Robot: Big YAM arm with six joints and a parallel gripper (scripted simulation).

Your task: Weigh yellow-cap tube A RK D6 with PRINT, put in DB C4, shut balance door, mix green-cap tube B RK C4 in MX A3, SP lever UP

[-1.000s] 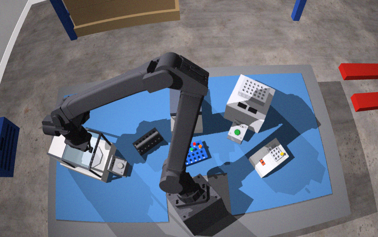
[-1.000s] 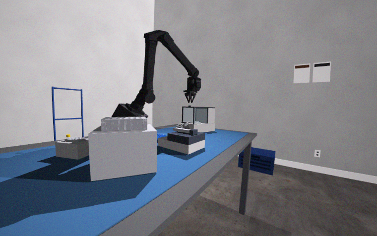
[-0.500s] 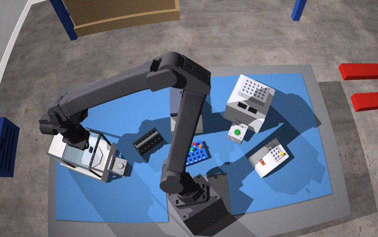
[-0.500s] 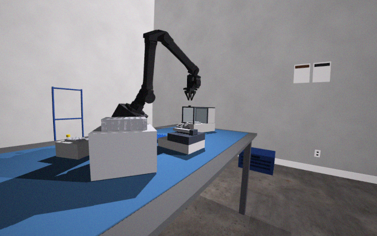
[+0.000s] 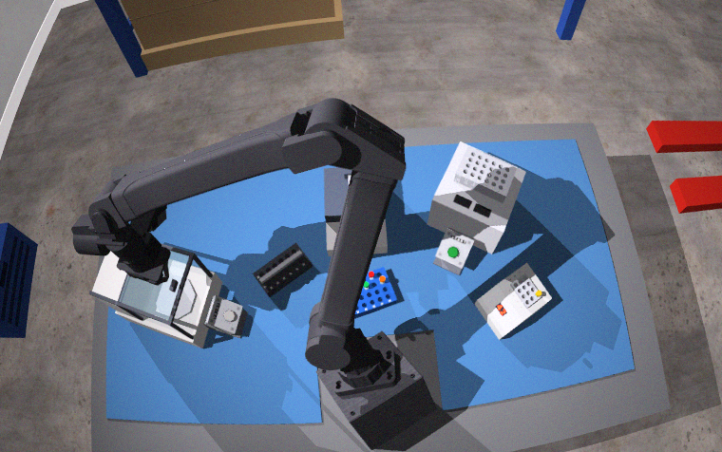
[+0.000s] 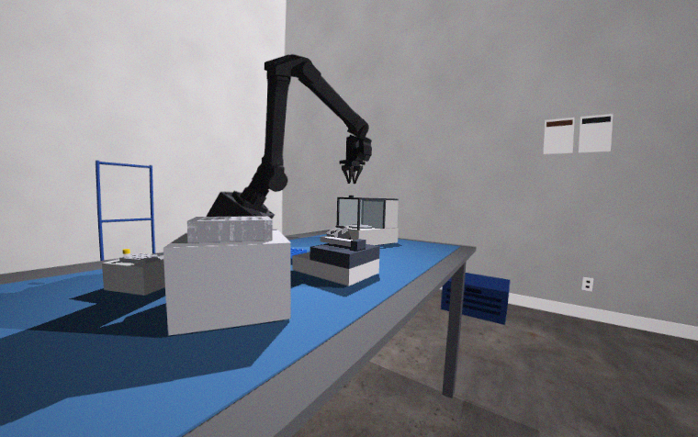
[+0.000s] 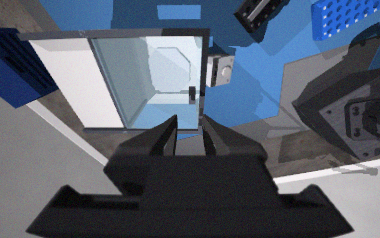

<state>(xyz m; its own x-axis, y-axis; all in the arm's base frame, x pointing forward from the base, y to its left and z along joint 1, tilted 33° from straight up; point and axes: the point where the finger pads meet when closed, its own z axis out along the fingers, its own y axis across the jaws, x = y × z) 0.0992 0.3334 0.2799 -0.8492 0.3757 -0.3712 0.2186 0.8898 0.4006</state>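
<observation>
My gripper is now 400 mm to the left of the blue rack, 270 mm above it and 40 mm short of it. Round my hand: magnet block: 260 mm below, 200 mm to the right, 110 mm ahead; spectrophotometer lever: 380 mm to the right, 260 mm ahead, 190 mm below; green start key: 600 mm to the right, 210 mm below, 120 mm ahead.
</observation>
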